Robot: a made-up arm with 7 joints. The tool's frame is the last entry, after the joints.
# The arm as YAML. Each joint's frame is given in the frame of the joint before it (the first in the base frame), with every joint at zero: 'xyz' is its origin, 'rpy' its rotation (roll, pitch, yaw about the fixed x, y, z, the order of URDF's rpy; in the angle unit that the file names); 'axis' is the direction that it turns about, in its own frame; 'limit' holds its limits. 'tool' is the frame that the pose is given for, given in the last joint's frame.
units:
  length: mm
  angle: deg
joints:
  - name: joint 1
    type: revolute
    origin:
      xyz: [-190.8, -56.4, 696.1]
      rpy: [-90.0, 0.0, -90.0]
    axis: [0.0, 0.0, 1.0]
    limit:
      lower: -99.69
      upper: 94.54
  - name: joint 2
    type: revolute
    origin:
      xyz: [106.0, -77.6, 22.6]
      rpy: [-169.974, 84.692, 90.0]
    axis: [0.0, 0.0, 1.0]
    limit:
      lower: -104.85
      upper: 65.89
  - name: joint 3
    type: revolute
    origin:
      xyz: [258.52, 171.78, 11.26]
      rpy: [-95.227, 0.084, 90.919]
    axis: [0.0, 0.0, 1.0]
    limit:
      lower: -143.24
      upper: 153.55
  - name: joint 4
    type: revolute
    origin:
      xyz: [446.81, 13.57, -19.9]
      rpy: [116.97, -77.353, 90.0]
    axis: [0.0, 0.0, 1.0]
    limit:
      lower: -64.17
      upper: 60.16
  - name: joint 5
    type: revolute
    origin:
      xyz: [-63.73, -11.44, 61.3]
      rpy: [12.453, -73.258, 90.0]
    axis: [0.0, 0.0, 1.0]
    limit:
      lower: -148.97
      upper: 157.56
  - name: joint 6
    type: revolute
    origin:
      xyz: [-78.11, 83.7, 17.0]
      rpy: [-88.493, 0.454, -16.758]
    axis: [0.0, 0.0, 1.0]
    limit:
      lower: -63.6
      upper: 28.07
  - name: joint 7
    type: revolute
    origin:
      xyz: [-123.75, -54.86, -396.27]
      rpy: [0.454, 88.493, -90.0]
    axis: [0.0, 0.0, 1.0]
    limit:
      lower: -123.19
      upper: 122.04
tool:
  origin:
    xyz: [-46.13, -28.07, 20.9]
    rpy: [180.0, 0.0, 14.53]
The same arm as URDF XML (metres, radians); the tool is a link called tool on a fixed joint. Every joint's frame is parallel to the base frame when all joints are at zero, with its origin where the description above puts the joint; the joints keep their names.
<robot name="arm">
<joint name="tool_joint" type="fixed"><parent link="link7"/><child link="tool"/><origin xyz="-0.0517 0.0156 -0.0209" rpy="0 0 0"/></joint>
<joint name="joint 7" type="revolute"><parent link="link6"/><child link="link7"/><origin xyz="0.3539 0.2192 -0.0454" rpy="0 0 0"/><axis xyz="0 0 -1"/><limit lower="-2.1501" upper="2.13"/></joint>
<joint name="joint 6" type="revolute"><parent link="link5"/><child link="link6"/><origin xyz="-0.0806 0.0813 -0.017" rpy="0 0 0"/><axis xyz="-0.967628 -0.251007 -0.026301"/><limit lower="-1.11" upper="0.4899"/></joint>
<joint name="joint 5" type="revolute"><parent link="link4"/><child link="link5"/><origin xyz="-0.0705 -0.0527 -0.0142" rpy="0 0 0"/><axis xyz="0 0 -1"/><limit lower="-2.6" upper="2.7499"/></joint>
<joint name="joint 4" type="revolute"><parent link="link3"/><child link="link4"/><origin xyz="-0.0199 -0.4424 0.0641" rpy="0 0 0"/><axis xyz="-0.099297 -0.954471 -0.281292"/><limit lower="-1.12" upper="1.05"/></joint>
<joint name="joint 3" type="revolute"><parent link="link2"/><child link="link3"/><origin xyz="-0.2612 -0.1672 0.0169" rpy="0 0 0"/><axis xyz="1 0 0"/><limit lower="-2.5" upper="2.68"/></joint>
<joint name="joint 2" type="revolute"><parent link="link1"/><child link="link2"/><origin xyz="0.0226 -0.106 0.0776" rpy="0 0 0"/><axis xyz="-0.0911 0.174101 0.980505"/><limit lower="-1.83" upper="1.15"/></joint>
<joint name="joint 1" type="revolute"><parent link="base"/><child link="link1"/><origin xyz="-0.1908 -0.0564 0.6961" rpy="0 0 0"/><axis xyz="1 0 0"/><limit lower="-1.7399" upper="1.65"/></joint>
<link name="base"/>
<link name="link1"/>
<link name="link2"/>
<link name="link3"/>
<link name="link4"/>
<link name="link5"/>
<link name="link6"/>
<link name="link7"/>
<link name="tool"/>
</robot>

